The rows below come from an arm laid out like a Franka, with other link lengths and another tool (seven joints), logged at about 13 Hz.
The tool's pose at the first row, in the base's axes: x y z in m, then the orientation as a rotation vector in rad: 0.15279 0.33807 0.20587 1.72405 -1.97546 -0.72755
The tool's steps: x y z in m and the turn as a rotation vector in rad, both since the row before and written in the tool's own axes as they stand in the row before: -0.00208 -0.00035 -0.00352 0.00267 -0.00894 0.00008; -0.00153 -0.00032 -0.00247 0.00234 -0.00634 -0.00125; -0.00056 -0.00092 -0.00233 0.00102 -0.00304 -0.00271; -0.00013 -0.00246 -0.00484 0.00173 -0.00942 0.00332; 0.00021 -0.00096 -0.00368 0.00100 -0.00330 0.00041; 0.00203 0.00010 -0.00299 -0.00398 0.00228 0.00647; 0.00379 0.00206 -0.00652 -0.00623 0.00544 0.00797; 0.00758 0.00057 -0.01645 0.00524 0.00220 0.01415; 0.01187 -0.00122 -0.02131 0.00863 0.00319 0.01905; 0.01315 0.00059 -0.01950 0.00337 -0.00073 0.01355; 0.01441 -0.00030 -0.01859 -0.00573 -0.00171 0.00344
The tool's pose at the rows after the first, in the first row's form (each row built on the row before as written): 0.15555 0.33970 0.20844 1.72515 -1.98330 -0.73415; 0.15755 0.34088 0.21021 1.72763 -1.98822 -0.73889; 0.15978 0.34105 0.21147 1.73112 -1.98898 -0.74196; 0.16467 0.34032 0.21371 1.72799 -1.99880 -0.74884; 0.16763 0.33951 0.21597 1.72795 -2.00198 -0.75116; 0.16904 0.33709 0.21826 1.71854 -2.00230 -0.75023; 0.17081 0.33265 0.22445 1.70633 -1.99998 -0.74760; 0.17925 0.32301 0.23727 1.69346 -2.01217 -0.73603; 0.19115 0.30835 0.25276 1.67690 -2.02933 -0.71879; 0.20003 0.29302 0.26824 1.66340 -2.04156 -0.71192; 0.20859 0.27647 0.28259 1.65628 -2.04120 -0.71762
